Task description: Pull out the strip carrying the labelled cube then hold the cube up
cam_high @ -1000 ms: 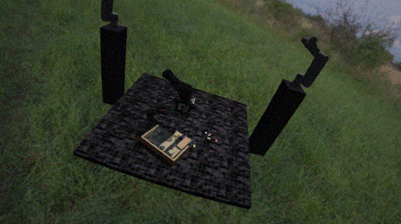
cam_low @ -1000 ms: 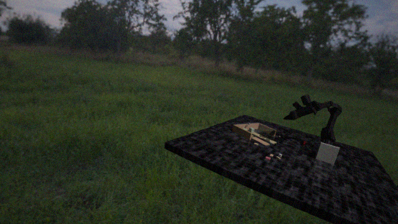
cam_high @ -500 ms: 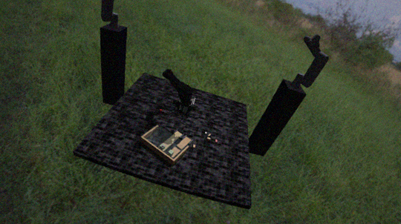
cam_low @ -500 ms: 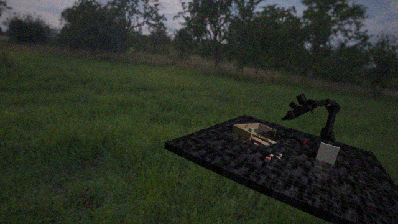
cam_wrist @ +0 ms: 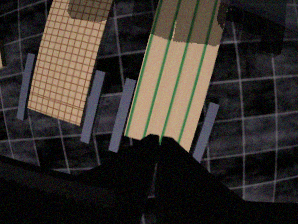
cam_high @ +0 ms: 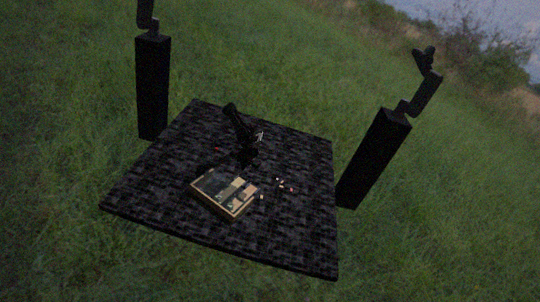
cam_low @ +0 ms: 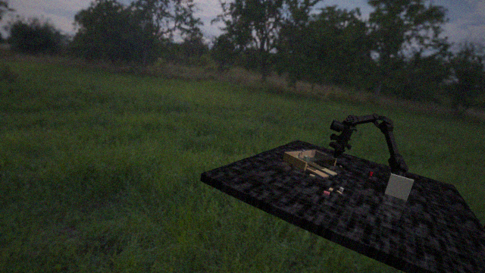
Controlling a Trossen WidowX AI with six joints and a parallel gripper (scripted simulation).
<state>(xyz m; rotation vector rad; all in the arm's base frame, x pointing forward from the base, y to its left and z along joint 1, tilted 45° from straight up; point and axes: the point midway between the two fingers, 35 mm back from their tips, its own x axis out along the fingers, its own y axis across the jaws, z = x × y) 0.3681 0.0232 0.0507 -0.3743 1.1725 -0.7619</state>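
The strip is 10 cm below my gripper tip, 9 cm ahead of it and 4 cm to the right of it.
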